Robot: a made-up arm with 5 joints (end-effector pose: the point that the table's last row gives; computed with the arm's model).
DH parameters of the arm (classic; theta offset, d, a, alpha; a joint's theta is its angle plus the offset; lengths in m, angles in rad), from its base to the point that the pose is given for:
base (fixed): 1.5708 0.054 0 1.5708
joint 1: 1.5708 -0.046 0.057 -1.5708
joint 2: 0 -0.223 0.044 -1.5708
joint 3: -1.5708 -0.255 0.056 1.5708
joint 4: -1.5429 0 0.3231 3.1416
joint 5: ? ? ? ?
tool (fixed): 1.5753 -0.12 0 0
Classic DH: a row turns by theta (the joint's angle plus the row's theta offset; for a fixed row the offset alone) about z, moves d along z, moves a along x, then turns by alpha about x.
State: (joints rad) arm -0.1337 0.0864 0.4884 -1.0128 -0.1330
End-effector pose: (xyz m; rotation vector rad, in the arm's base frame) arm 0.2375 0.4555 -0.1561 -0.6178 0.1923 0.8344
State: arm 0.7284 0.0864 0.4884 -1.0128 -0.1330
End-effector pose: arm 0.2375 0.4560 0.2631 0.1922 -0.1713 0.8255
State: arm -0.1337 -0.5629 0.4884 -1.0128 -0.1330
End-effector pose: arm 0.0562 0.4382 -0.2847 -0.3201 0.7972 0.9281
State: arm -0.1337 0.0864 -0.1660 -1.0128 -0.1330
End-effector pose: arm 0.2191 0.5954 0.0386 -0.0074 -0.0941 0.8920
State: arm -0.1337 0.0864 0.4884 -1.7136 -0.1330
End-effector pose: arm -0.0320 0.3790 -0.1264 -0.5520 0.4215 1.5083
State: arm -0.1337 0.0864 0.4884 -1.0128 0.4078
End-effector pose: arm 0.1848 0.3680 -0.0980 -0.5724 0.3686 1.3549
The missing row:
joint 5: -1.5475 0 -0.22 0
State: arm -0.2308 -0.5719 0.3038 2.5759 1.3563
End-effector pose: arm 0.0947 0.0309 -0.0202 -0.8024 0.1868 -1.1336
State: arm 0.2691 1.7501 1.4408 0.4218 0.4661
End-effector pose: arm -0.1470 -0.0523 0.6461 -0.8662 -1.1751 -1.3445
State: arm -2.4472 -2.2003 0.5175 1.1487 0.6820
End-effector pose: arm -0.3134 -0.2381 0.2992 1.6175 -1.1310 2.0972
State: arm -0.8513 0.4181 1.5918 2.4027 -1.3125
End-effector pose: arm -0.3486 0.4254 0.2771 -1.2684 2.3536 0.8534
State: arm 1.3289 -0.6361 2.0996 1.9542 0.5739
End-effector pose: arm 0.4510 -0.0835 0.3594 -0.5152 -0.5464 -0.6715
